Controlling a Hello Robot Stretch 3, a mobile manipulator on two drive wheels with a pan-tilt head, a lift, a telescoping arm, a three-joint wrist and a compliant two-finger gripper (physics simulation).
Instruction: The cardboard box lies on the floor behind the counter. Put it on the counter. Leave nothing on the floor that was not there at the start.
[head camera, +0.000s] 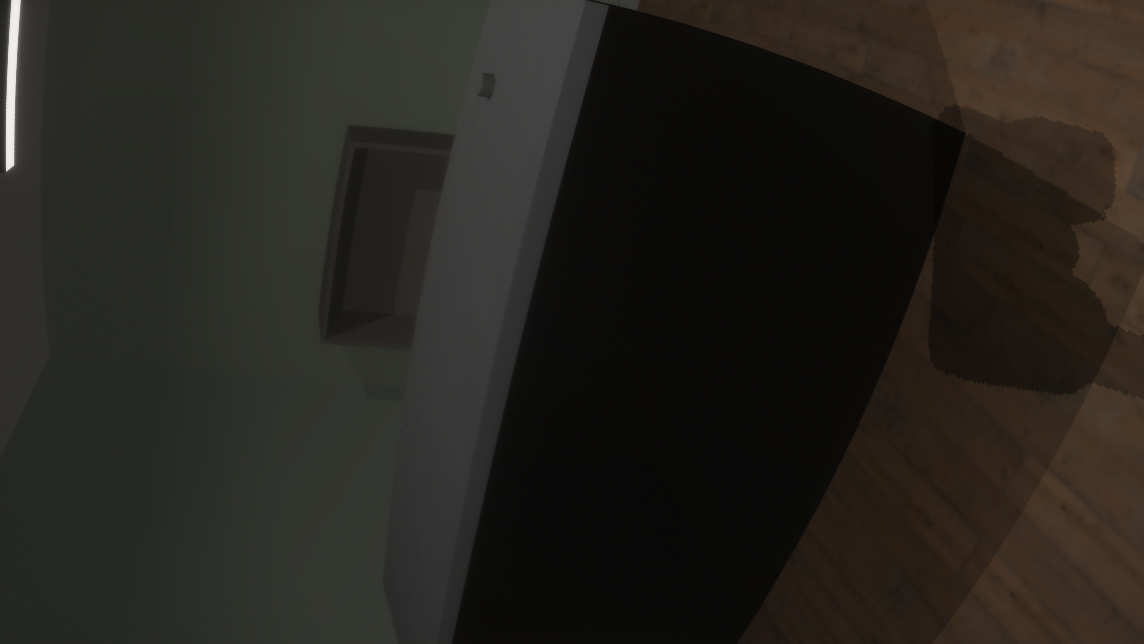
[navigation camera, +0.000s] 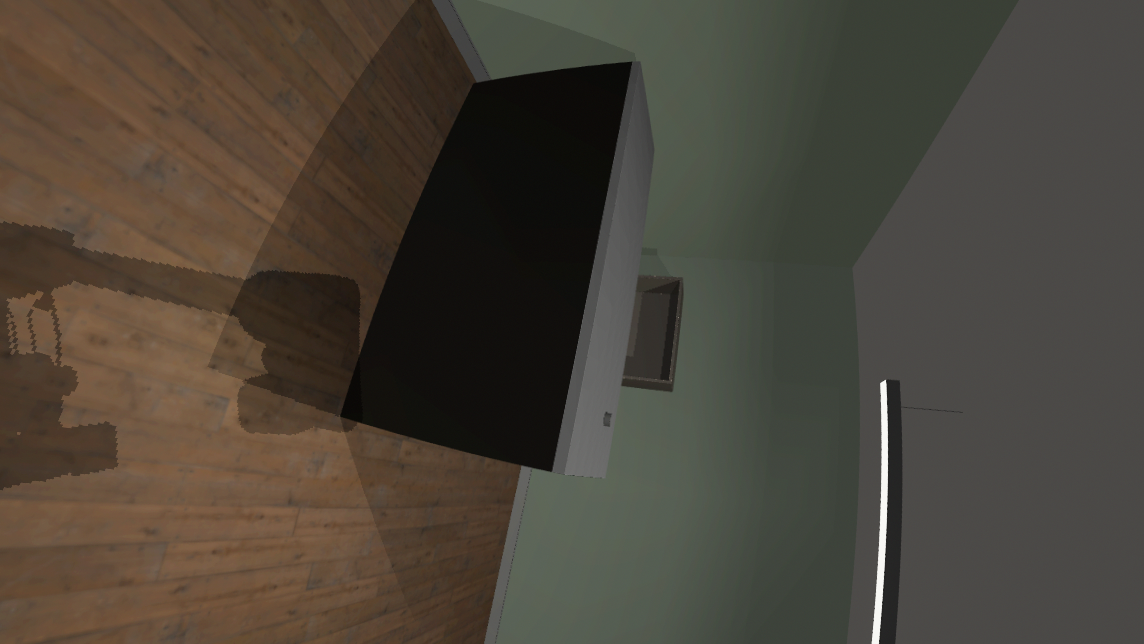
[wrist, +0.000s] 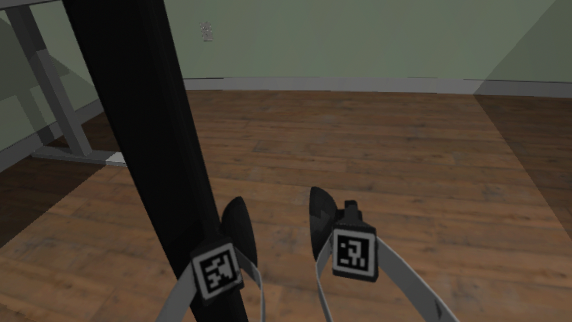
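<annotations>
The gripper: visible in the wrist view (279, 216); out of frame in the head camera view; out of frame in the navigation camera view. Shelf unit: (head camera: 382, 188) and (navigation camera: 651, 357), same spot. Counter: (head camera: 668, 267) and (navigation camera: 514, 330), same spot.
</annotations>
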